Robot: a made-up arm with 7 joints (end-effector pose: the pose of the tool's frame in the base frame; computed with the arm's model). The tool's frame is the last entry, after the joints.
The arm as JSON. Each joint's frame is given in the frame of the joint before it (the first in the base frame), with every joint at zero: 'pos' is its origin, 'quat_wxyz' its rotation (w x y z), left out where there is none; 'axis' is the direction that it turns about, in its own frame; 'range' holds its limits. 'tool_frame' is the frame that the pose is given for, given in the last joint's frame.
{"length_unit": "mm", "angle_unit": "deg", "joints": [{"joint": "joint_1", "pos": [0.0, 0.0, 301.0], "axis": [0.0, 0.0, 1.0], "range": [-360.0, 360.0]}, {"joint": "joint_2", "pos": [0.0, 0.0, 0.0], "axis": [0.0, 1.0, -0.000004], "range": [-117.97, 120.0]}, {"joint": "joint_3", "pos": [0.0, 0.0, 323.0], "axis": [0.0, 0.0, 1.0], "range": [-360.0, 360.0]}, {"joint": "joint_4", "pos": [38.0, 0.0, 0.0], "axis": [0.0, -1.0, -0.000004], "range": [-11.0, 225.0]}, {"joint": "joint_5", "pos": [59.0, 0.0, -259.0], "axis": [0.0, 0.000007, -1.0], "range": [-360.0, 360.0]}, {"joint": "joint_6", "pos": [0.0, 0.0, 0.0], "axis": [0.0, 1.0, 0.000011], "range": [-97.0, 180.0]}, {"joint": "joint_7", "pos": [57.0, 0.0, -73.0], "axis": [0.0, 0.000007, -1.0], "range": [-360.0, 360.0]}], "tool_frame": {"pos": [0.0, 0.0, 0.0], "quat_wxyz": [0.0, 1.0, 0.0, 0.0]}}
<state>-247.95 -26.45 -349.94 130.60 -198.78 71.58 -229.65</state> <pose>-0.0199 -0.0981 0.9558 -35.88 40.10 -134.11</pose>
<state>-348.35 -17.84 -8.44 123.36 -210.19 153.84 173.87</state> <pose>-0.0271 0.0145 0.8740 157.57 61.04 -37.36</pose>
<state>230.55 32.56 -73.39 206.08 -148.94 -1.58 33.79</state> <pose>-0.1170 -0.3291 0.8222 -26.88 22.77 -136.71</pose>
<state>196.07 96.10 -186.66 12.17 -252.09 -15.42 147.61</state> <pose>-0.0118 -0.0934 0.4282 78.76 3.80 89.61</pose>
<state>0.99 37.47 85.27 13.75 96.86 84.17 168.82</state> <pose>-0.0287 0.1843 0.3521 23.08 -54.37 -41.83</pose>
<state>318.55 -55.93 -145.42 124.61 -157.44 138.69 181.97</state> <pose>-0.4606 0.3272 0.5022 -52.22 18.57 -49.37</pose>
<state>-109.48 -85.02 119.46 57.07 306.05 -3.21 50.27</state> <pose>0.3580 0.1305 0.0986 121.16 13.39 45.29</pose>
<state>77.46 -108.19 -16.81 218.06 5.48 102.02 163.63</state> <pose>-0.1537 -0.4856 0.0079 29.91 -35.76 46.70</pose>
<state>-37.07 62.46 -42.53 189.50 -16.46 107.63 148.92</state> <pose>0.4156 -0.3485 0.5907 -121.89 -0.97 150.88</pose>
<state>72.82 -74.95 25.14 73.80 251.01 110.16 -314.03</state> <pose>-0.1323 -0.1968 0.7160 -59.32 -60.60 -154.82</pose>
